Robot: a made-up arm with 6 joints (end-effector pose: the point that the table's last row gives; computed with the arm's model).
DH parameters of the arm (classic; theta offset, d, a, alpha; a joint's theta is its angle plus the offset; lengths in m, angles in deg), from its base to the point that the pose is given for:
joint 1: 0 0.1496 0 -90
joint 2: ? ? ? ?
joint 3: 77.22 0 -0.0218 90
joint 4: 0 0.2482 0 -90
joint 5: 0 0 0.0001 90
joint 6: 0 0.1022 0 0
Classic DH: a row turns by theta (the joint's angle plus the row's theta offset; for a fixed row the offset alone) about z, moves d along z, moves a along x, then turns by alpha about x.
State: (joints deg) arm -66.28 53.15 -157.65 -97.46 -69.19 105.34
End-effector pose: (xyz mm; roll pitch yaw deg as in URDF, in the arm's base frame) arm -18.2 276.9 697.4 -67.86 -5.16 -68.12
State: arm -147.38 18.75 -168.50 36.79 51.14 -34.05
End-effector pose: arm 492.1 258.3 465.3 -24.58 -23.86 -156.00
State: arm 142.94 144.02 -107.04 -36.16 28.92 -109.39
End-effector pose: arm -430.6 361.8 108.1 -168.79 -35.87 96.20
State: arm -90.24 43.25 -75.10 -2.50 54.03 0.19
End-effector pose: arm -3.9 -79.8 537.0 -173.86 72.74 94.07
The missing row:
joint 2: 7.79 0 -0.3233 0
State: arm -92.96 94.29 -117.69 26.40 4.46 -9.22
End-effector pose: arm -15.5 -368.4 645.0 31.64 61.00 -55.62
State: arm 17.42 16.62 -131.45 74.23 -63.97 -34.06
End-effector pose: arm -432.2 -228.2 514.3 15.80 -74.37 64.60
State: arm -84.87 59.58 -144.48 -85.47 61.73 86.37
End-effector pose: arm -101.8 129.9 744.6 61.69 3.31 -82.06
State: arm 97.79 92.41 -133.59 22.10 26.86 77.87
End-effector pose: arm -58.9 302.2 698.0 69.24 -3.78 -160.31
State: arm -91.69 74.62 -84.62 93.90 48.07 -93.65
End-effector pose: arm 68.3 -258.1 578.0 -43.39 72.24 -86.91
